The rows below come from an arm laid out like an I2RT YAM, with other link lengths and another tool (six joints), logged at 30 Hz.
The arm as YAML. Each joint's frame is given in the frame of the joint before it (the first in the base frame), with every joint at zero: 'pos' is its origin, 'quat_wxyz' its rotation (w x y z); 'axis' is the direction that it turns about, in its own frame. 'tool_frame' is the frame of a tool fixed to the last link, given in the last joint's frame.
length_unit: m
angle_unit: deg
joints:
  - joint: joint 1
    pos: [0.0, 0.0, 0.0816]
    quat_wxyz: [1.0, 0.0, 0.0, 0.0]
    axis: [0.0, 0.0, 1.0]
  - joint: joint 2
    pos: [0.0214, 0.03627, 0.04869]
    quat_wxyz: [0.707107, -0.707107, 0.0, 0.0]
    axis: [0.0, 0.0, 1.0]
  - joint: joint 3
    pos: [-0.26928, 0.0, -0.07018]
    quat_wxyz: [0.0, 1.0, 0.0, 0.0]
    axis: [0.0, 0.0, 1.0]
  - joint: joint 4
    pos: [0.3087, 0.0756, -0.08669]
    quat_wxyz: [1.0, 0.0, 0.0, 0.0]
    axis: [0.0, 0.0, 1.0]
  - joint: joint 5
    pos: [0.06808, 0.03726, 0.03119]
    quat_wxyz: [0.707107, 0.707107, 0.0, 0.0]
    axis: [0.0, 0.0, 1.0]
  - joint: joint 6
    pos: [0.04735, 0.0, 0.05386]
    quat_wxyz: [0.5, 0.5, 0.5, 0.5]
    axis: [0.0, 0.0, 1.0]
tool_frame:
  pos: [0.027, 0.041, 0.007]
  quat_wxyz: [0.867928, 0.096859, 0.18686, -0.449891]
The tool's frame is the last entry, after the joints.
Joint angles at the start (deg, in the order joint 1, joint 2, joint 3, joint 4, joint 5, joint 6): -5.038 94.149 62.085 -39.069 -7.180 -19.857
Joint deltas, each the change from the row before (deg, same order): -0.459 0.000 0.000 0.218 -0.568 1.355; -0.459 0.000 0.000 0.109 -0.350 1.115; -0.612 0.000 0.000 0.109 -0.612 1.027; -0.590 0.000 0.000 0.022 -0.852 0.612; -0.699 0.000 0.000 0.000 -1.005 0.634; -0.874 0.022 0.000 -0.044 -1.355 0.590; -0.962 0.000 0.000 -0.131 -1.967 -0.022; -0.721 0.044 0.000 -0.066 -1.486 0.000; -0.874 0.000 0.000 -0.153 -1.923 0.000; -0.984 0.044 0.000 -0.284 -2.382 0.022; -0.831 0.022 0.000 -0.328 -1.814 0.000; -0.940 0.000 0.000 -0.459 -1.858 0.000
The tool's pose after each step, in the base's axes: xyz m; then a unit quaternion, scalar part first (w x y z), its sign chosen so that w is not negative. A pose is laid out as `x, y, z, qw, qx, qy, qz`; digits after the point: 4 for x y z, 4 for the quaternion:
0.3374, -0.0419, 0.1636, 0.0431, -0.9127, 0.1917, -0.3582
0.3367, -0.0436, 0.1632, 0.0443, -0.9100, 0.2049, -0.3578
0.3361, -0.0459, 0.1628, 0.0473, -0.9069, 0.2186, -0.3571
0.3356, -0.0482, 0.1623, 0.0527, -0.9046, 0.2287, -0.3559
0.3349, -0.0508, 0.1618, 0.0589, -0.9020, 0.2398, -0.3543
0.3341, -0.0542, 0.1610, 0.0676, -0.8989, 0.2520, -0.3519
0.3334, -0.0577, 0.1603, 0.0816, -0.8966, 0.2598, -0.3493
0.3330, -0.0603, 0.1595, 0.0921, -0.8945, 0.2658, -0.3473
0.3323, -0.0633, 0.1589, 0.1060, -0.8918, 0.2731, -0.3448
0.3313, -0.0663, 0.1580, 0.1233, -0.8885, 0.2816, -0.3405
0.3301, -0.0690, 0.1575, 0.1363, -0.8858, 0.2888, -0.3368
0.3285, -0.0722, 0.1571, 0.1492, -0.8827, 0.2970, -0.3323

